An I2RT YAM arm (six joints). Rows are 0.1 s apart.
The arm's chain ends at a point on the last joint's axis. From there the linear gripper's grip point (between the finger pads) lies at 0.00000 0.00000 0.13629 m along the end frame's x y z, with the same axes.
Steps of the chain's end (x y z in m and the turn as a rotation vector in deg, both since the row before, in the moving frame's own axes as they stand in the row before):
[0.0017, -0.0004, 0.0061, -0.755, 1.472, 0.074]
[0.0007, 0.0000, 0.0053, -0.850, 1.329, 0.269]
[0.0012, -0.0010, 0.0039, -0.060, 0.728, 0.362]
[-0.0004, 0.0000, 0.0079, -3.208, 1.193, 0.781]
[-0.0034, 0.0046, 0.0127, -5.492, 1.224, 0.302]
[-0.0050, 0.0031, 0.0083, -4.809, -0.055, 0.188]
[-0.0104, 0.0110, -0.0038, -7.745, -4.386, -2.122]
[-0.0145, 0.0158, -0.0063, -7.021, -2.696, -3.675]
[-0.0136, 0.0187, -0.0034, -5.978, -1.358, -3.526]
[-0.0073, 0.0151, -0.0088, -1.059, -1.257, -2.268]
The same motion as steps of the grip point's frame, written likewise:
[0.0052, 0.0014, 0.0060, -0.755, 1.472, 0.074]
[0.0039, 0.0020, 0.0052, -0.850, 1.329, 0.269]
[0.0029, -0.0009, 0.0039, -0.060, 0.728, 0.362]
[0.0024, 0.0076, 0.0077, -3.208, 1.193, 0.781]
[-0.0005, 0.0177, 0.0120, -5.492, 1.224, 0.302]
[-0.0051, 0.0145, 0.0078, -4.809, -0.055, 0.188]
[-0.0204, 0.0295, -0.0054, -7.745, -4.386, -2.122]
[-0.0204, 0.0326, -0.0075, -7.021, -2.696, -3.675]
[-0.0164, 0.0330, -0.0042, -5.978, -1.358, -3.526]
[-0.0102, 0.0177, -0.0089, -1.059, -1.257, -2.268]

